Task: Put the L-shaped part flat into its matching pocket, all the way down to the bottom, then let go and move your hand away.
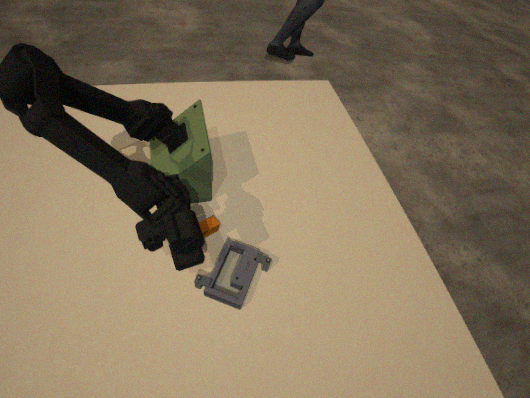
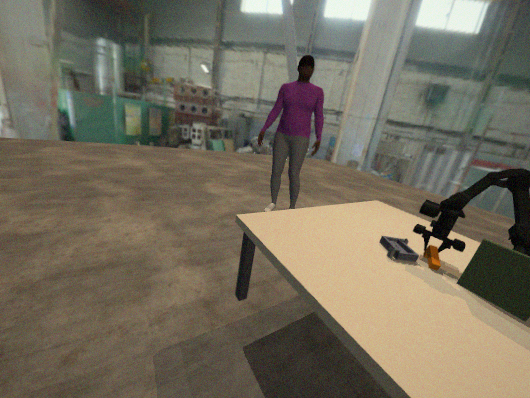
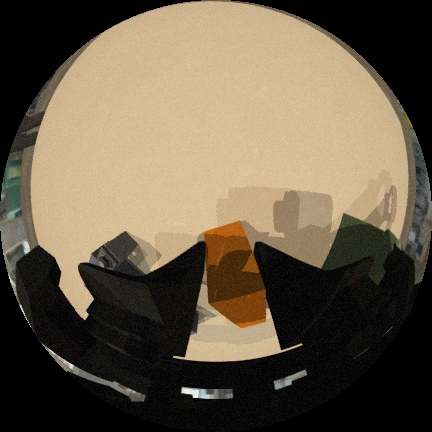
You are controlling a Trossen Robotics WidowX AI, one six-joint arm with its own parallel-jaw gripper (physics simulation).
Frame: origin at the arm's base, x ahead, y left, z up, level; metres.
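Seen in the pictures: gripper, fingertip midpoint: (image 2: pixel 429 253) (image 3: pixel 229 247); arm's base at its link origin: (image 1: pixel 177 138) (image 2: pixel 519 265).
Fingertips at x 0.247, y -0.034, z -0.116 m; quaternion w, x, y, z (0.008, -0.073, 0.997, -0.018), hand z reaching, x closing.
Offsets run from my fingertips to a thing's top centre. Level surfaces: height alone.
The orange L-shaped part @(dx -0.022, dy +0.045, dz +0.041 m) (image 1: pixel 210 226) (image 2: pixel 433 257) (image 3: pixel 233 282) lies at the table top between my fingers. My gripper (image 1: pixel 199 229) (image 2: pixel 439 246) (image 3: pixel 229 247) points down over it, and both fingers press against its sides. The grey pocket fixture @(dx +0.095, dy +0.110, dz +0.024 m) (image 1: pixel 247 269) (image 2: pixel 398 249) (image 3: pixel 117 249) lies flat on the table just to the front right of the part, with its pocket open upward and empty. I cannot tell whether the part is lifted off the table.
A tall green wedge-shaped block (image 1: pixel 194 162) (image 3: pixel 358 241) stands close behind the gripper, with the arm passing by it. The beige table @(dz -0.024 m) (image 1: pixel 323 197) (image 2: pixel 342 257) ends at the right and far edges. A person (image 2: pixel 296 130) stands on the floor beyond the table.
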